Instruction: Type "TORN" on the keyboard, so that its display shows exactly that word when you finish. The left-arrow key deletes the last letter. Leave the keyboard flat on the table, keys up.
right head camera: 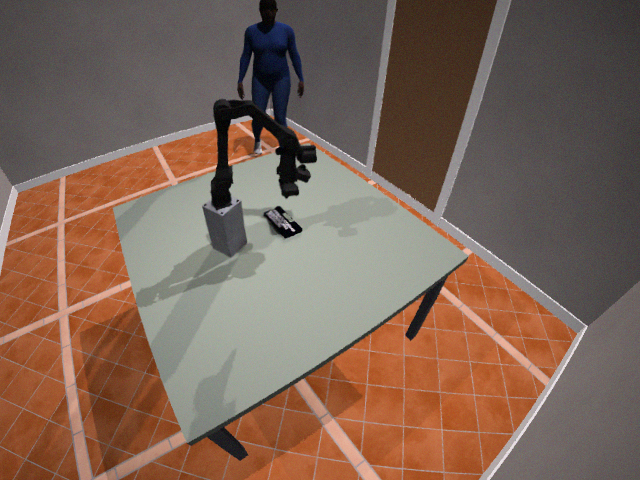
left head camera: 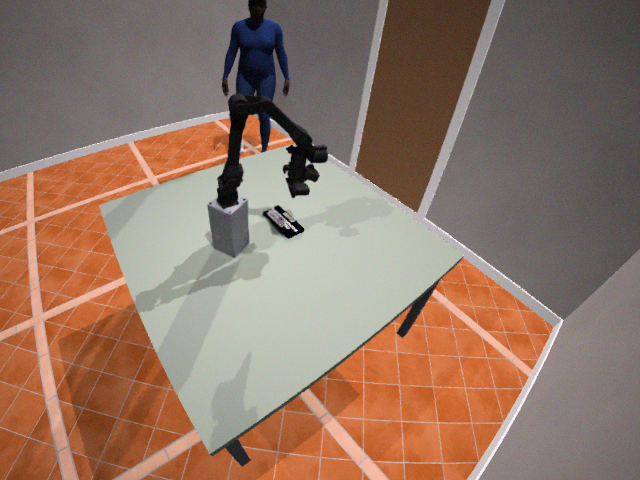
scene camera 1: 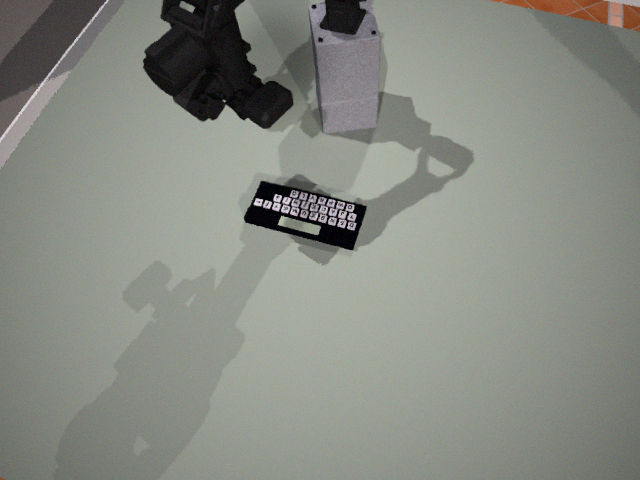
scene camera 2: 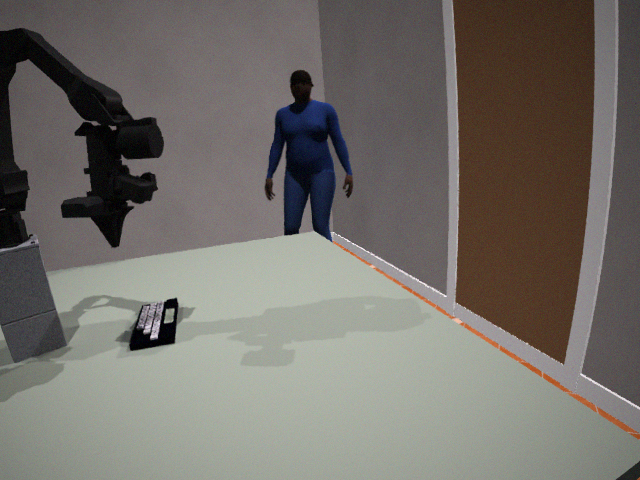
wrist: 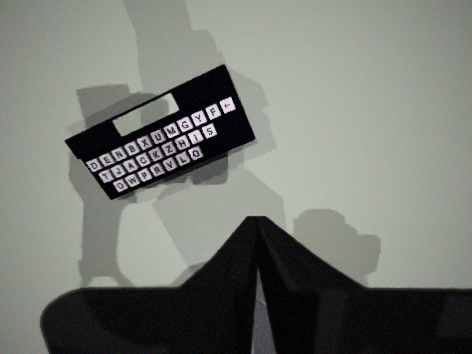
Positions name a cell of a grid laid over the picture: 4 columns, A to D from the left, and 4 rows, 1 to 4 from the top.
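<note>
Black keyboard (scene camera 1: C2), (scene camera 2: B3). My gripper (scene camera 1: B1), (scene camera 2: A3), (wrist: C3), (left head camera: B2), (right head camera: B2).
</note>
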